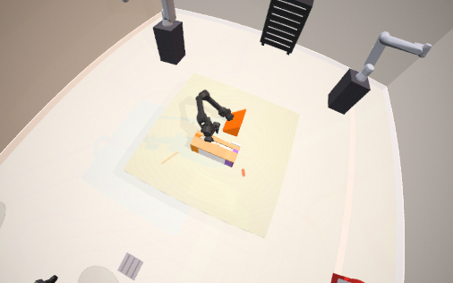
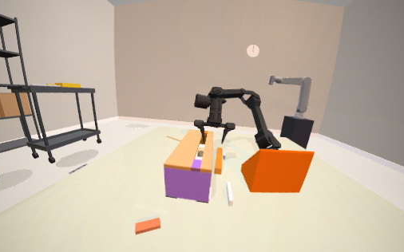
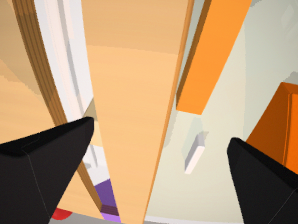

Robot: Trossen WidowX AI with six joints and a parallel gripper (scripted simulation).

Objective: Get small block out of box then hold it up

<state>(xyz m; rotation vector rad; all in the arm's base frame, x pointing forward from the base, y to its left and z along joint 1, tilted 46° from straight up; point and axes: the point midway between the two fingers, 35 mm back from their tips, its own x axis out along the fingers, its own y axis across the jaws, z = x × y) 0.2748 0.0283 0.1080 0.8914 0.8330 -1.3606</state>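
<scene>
My gripper tip is now 3 cm short of the box, 3 cm to the right of it and 6 cm above it. From my gripper tip the other things lie so: tan block: 5 cm ahead, 3 cm to the left, 3 cm below; flat orange piece: 16 cm ahead, 32 cm to the left, 11 cm below; thin stick: 28 cm ahead, 31 cm to the right, 12 cm below.
</scene>
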